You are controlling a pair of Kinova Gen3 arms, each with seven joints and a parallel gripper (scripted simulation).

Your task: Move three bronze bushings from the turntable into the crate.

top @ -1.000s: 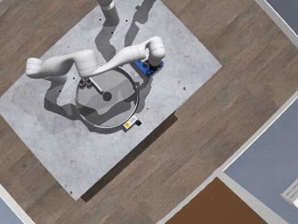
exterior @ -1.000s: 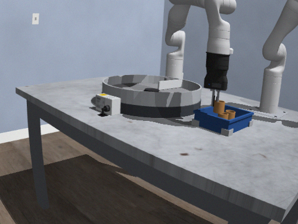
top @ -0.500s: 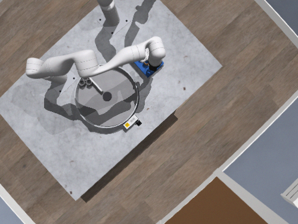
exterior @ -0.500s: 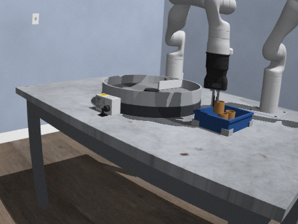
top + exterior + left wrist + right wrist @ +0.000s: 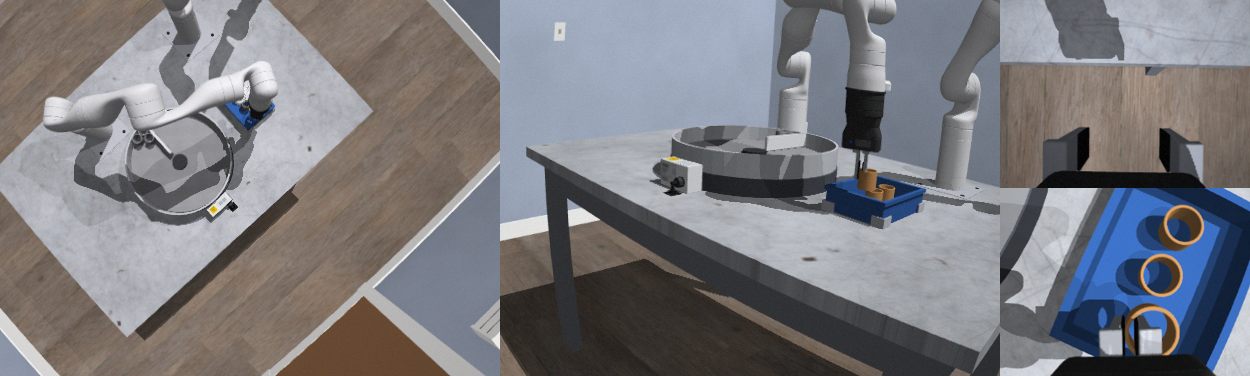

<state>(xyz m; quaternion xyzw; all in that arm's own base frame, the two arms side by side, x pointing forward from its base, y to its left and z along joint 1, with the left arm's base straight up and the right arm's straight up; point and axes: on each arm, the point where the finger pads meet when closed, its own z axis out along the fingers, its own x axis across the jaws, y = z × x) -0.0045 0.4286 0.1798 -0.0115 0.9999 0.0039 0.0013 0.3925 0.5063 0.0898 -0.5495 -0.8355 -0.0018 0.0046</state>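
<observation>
My right gripper is now 5 cm past the blue crate, 2 cm to the right of it and 7 cm above it. The rest, counted from my right hand: turntable (9 cm behind, 34 cm to the right, 4 cm below).
</observation>
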